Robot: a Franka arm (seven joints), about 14 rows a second.
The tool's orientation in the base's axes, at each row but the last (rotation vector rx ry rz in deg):
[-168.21, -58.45, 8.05]
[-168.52, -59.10, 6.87]
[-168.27, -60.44, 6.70]
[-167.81, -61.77, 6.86]
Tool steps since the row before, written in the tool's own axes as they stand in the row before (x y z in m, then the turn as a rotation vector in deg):
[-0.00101, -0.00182, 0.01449, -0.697, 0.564, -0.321]
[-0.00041, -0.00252, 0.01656, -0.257, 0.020, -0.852]
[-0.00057, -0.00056, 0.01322, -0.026, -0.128, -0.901]
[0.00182, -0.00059, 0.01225, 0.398, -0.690, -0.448]
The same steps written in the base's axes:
[-0.00329, 0.00079, -0.01424, -0.166, -0.874, 0.339]
[-0.00321, 0.00164, -0.01636, -0.120, -0.172, 0.865]
[-0.00181, -0.00003, -0.01312, -0.032, 0.089, 0.905]
[0.00004, 0.00152, -0.01231, -0.109, 0.788, 0.451]

